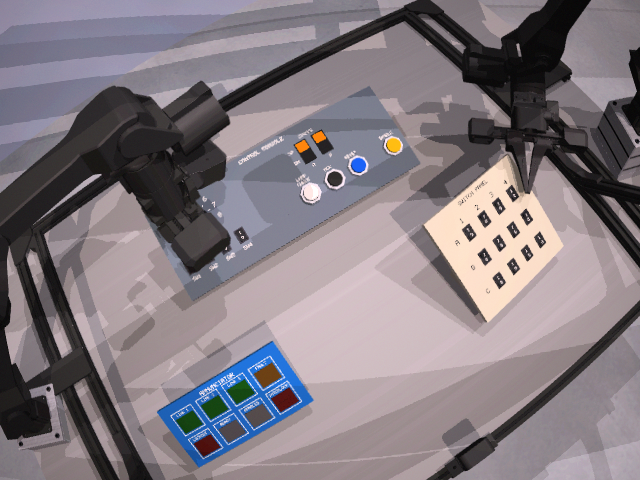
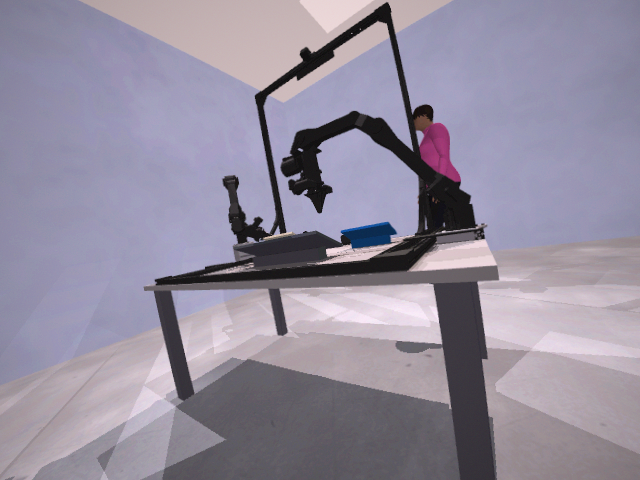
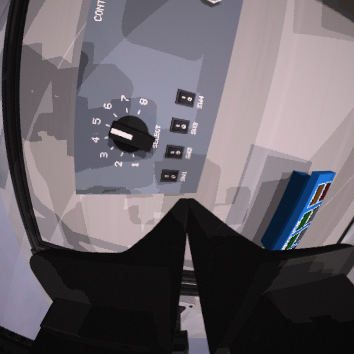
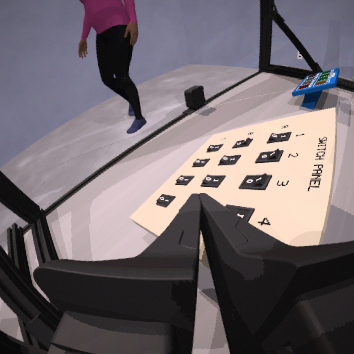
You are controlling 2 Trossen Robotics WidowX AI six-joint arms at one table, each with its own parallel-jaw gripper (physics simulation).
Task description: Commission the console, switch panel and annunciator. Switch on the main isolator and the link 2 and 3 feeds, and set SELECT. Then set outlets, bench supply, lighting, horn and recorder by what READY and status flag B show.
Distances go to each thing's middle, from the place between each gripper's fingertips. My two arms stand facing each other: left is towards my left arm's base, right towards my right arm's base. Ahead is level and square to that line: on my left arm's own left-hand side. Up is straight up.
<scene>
The SELECT knob (image 3: 129, 133) lies 6 cm ahead of my left hand, 1 cm to the right of it and 7 cm below it.
My right gripper is now 19 cm short of the SELECT knob, 44 cm to the right of it and 3 cm above it.
</scene>
